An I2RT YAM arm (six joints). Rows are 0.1 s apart.
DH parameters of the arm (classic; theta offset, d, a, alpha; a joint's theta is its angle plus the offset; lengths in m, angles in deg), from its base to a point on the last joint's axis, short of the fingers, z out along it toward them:
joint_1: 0 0.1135 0.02 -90
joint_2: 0 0 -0.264 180
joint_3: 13.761 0 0.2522 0
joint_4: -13.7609 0 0.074 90
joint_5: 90 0 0 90
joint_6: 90 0.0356 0 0
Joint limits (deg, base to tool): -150..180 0..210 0..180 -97..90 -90..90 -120..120
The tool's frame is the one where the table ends.
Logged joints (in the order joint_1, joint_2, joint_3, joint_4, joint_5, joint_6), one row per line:
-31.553, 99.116, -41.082, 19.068, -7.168, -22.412
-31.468, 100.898, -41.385, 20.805, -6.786, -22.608
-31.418, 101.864, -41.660, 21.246, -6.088, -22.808
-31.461, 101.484, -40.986, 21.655, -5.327, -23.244
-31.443, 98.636, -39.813, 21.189, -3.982, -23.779
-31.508, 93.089, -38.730, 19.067, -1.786, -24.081
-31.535, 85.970, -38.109, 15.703, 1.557, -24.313
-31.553, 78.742, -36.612, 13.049, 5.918, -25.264
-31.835, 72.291, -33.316, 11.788, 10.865, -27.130
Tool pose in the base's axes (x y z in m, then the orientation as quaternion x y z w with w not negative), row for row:
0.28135, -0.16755, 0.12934, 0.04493, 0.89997, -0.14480, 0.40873
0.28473, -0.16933, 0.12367, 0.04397, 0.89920, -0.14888, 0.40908
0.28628, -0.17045, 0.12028, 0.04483, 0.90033, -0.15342, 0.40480
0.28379, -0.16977, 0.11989, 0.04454, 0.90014, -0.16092, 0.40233
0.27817, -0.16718, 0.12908, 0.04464, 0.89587, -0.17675, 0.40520
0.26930, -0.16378, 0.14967, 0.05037, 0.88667, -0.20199, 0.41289
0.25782, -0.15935, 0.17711, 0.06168, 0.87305, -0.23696, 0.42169
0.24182, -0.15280, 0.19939, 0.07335, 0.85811, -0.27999, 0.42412
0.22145, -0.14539, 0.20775, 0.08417, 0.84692, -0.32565, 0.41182
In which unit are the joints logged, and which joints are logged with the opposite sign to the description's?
The joints are logged in degrees. Opposite sign: joint_3.
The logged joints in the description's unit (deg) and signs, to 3 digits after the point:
-31.553, 99.116, 41.082, 19.068, -7.168, -22.412
-31.468, 100.898, 41.385, 20.805, -6.786, -22.608
-31.418, 101.864, 41.660, 21.246, -6.088, -22.808
-31.461, 101.484, 40.986, 21.655, -5.327, -23.244
-31.443, 98.636, 39.813, 21.189, -3.982, -23.779
-31.508, 93.089, 38.730, 19.067, -1.786, -24.081
-31.535, 85.970, 38.109, 15.703, 1.557, -24.313
-31.553, 78.742, 36.612, 13.049, 5.918, -25.264
-31.835, 72.291, 33.316, 11.788, 10.865, -27.130

